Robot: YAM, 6 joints.
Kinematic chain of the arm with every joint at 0, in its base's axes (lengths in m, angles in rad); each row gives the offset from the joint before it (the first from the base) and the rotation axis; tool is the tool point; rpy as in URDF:
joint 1: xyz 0 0 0.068 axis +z
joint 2: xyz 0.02 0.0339 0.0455 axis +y
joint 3: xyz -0.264 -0.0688 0 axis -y
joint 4: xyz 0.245 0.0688 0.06 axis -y
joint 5: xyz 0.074 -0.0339 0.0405 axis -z
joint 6: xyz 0.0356 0 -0.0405 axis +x
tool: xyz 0 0 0 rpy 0 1.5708 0
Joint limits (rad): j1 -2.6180..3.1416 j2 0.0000..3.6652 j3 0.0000..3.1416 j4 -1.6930..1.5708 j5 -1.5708..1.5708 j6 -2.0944..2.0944
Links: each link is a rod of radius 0.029 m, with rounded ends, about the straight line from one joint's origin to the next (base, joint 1, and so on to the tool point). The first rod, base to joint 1, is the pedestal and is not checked.
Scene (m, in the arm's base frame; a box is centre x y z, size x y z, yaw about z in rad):
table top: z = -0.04
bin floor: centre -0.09 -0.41 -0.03 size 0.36 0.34 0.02 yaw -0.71
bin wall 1: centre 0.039 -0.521 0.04 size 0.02 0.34 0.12 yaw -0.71
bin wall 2: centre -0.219 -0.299 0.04 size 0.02 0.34 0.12 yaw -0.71
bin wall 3: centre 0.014 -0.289 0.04 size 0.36 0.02 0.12 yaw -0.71
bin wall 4: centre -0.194 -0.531 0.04 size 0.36 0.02 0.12 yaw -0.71
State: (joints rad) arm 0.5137 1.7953 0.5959 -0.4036 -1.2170 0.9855
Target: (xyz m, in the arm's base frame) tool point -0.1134 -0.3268 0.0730
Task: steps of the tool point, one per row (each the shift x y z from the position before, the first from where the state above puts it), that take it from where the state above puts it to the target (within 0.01 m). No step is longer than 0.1 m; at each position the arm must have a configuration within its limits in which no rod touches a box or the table.
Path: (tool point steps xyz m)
1: 0.0483 -0.0498 0.0108
2: 0.0324 -0.0660 0.0125
3: 0.0113 -0.0768 0.0139
4: -0.0131 -0.0804 0.0153
5: -0.0383 -0.0759 0.0167
6: -0.0615 -0.0634 0.0180
7: -0.0803 -0.0436 0.0192
8: -0.0922 -0.0184 0.0203
9: -0.0959 0.0099 0.0212
10: -0.0037 -0.0081 -0.0773
11: 0.0037 0.0081 -0.0757

